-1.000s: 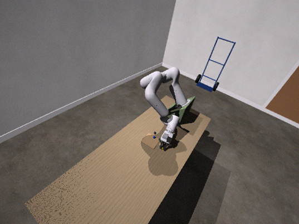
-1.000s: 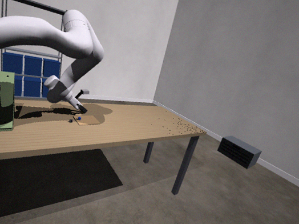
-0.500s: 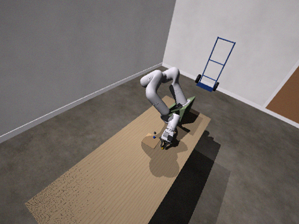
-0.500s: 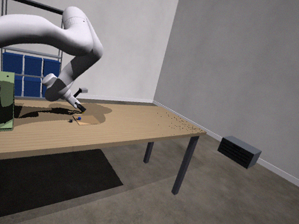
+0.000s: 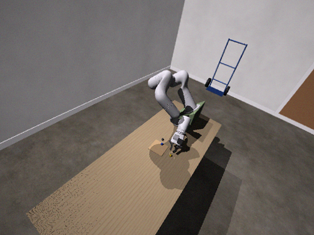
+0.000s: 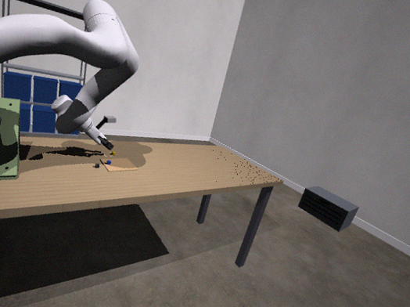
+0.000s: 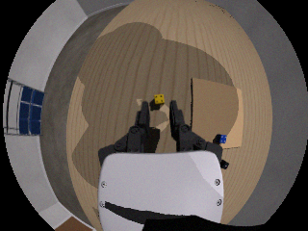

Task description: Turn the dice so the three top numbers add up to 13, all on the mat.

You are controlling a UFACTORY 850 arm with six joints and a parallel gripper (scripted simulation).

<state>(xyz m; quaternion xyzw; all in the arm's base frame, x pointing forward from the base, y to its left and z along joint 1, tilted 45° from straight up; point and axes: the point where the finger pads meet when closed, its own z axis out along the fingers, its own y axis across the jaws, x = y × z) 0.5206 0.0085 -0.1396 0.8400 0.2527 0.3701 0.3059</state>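
Now: hand 5 cm above the yellow die, 4 cm short of it and 1 cm to the right of it. The rest, counted from my hand: black die 15 cm to the right, 7 cm behind, 5 cm below; blue die 12 cm to the right, 5 cm below, 2 cm behind; tan mat 13 cm to the right, 6 cm below, 3 cm ahead.
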